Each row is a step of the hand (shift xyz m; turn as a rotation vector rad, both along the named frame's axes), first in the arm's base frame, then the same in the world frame.
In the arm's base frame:
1: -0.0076 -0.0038 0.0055 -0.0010 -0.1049 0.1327
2: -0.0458 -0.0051 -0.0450 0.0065 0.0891 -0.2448
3: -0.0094 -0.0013 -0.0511 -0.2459 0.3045 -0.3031
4: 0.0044 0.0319 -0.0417 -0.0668 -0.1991 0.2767
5: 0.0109 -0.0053 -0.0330 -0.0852 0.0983 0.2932
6: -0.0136 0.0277 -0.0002 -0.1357 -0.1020 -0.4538
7: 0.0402 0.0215 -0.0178 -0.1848 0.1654 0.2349
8: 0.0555 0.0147 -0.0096 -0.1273 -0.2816 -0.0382
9: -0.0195 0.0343 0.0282 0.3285 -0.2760 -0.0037
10: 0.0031 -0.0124 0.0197 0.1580 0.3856 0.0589
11: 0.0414 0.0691 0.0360 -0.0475 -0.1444 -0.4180
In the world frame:
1: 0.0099 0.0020 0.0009 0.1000 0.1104 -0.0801
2: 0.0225 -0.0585 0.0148 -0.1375 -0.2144 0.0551
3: -0.0105 -0.0509 -0.0004 -0.0628 -0.3319 0.3619
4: -0.0342 -0.0334 0.0222 0.2504 0.2098 -0.1180
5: -0.0181 -0.0274 -0.0125 0.1265 0.2539 0.1498
6: -0.0027 -0.0017 0.0307 -0.0075 -0.4812 -0.0561
7: -0.0489 0.0002 -0.0026 0.1518 0.1726 0.2527
8: -0.0547 0.0124 -0.0155 0.2242 -0.1137 -0.1838
9: 0.0091 0.0234 0.0415 -0.1282 0.0795 -0.4017
10: 0.0107 0.0179 -0.0108 -0.2916 0.1560 0.2602
11: -0.0534 0.0562 0.0421 -0.0440 -0.4219 -0.1337

